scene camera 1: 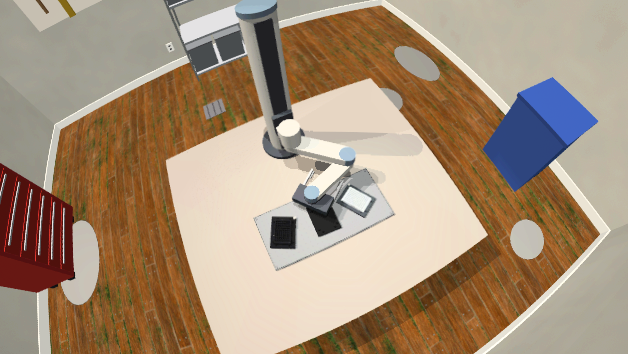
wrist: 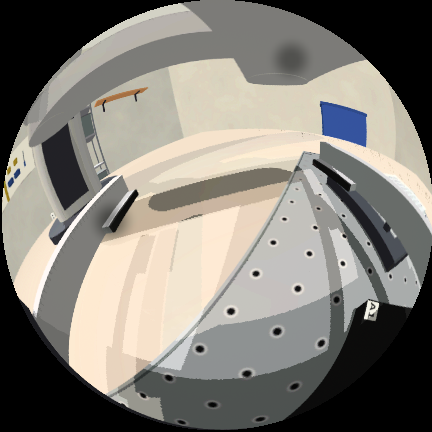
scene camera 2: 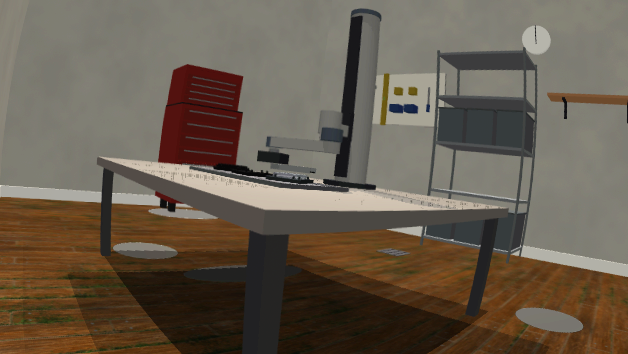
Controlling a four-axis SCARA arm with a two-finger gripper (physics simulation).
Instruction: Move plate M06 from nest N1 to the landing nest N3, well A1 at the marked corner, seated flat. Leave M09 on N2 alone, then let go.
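Observation:
A white plate (scene camera 1: 357, 199) (wrist: 409, 192) sits in the right-hand dark nest (scene camera 1: 351, 209) (wrist: 367, 227). A black plate (scene camera 1: 283, 230) sits in the left-hand black nest (scene camera 1: 283, 247). The middle black nest (scene camera 1: 325, 224) (wrist: 382, 345) shows no plate on its visible part; the gripper body hides its rear. An A1 label (wrist: 371, 310) marks its corner. Which plate is M06 or M09, and the nest numbers, cannot be read. My gripper (scene camera 1: 330, 176) (scene camera 2: 313, 170) (wrist: 224, 159) is open and empty, low behind the middle nest, its fingers pointing toward the column side.
The nests stand on a grey perforated board (scene camera 1: 310, 246) (wrist: 265, 300) on the pale table (scene camera 1: 220, 200) (scene camera 2: 300, 205). The arm's column (scene camera 1: 265, 75) (scene camera 2: 365, 100) rises behind the board. A red cabinet (scene camera 2: 205, 120) and a blue box (scene camera 1: 530, 135) stand off the table.

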